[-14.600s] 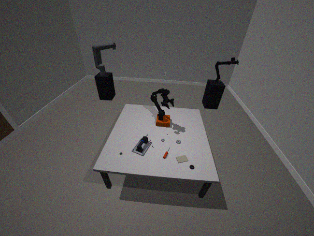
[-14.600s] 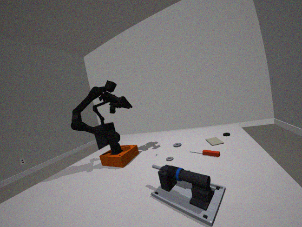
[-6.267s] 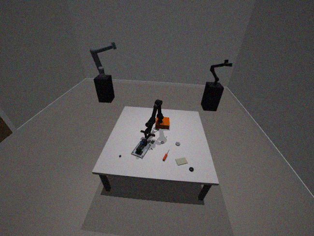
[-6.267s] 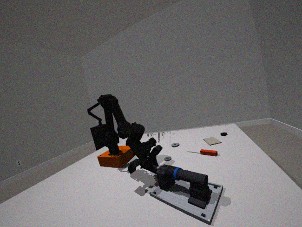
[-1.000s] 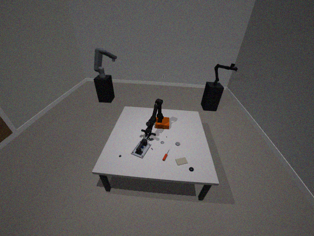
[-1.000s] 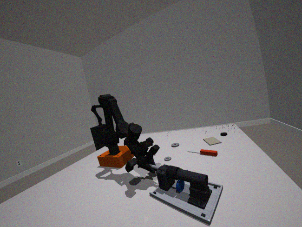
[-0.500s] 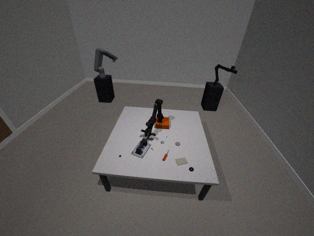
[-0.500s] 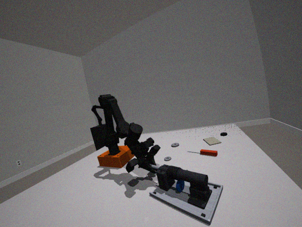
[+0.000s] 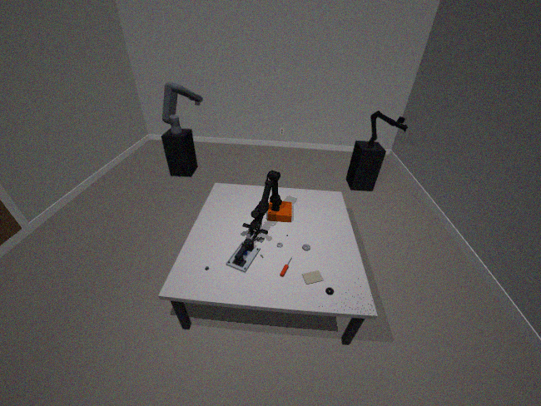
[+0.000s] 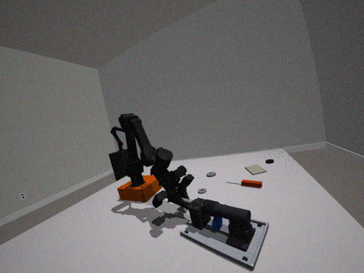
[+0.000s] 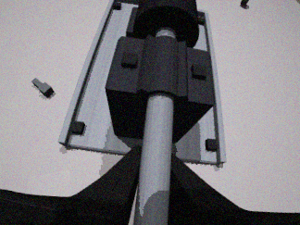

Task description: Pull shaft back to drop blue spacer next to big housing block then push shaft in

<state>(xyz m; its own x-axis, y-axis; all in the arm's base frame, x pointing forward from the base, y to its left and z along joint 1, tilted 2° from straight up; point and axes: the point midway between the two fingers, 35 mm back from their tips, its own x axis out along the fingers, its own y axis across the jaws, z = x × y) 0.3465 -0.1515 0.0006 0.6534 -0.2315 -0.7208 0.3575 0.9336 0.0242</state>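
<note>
Right now the blue spacer is 100 mm ahead of my gripper tip, 40 mm to the right of it and 30 mm below it. From my gripper tip the other things lie so: black ring (350 mm ahead, 530 mm to the left, 50 mm below); then beige tile (250 mm ahead, 430 mm to the left, 50 mm below); then grey shaft (30 mm ahead, 10 mm to the right, 20 mm above).
</note>
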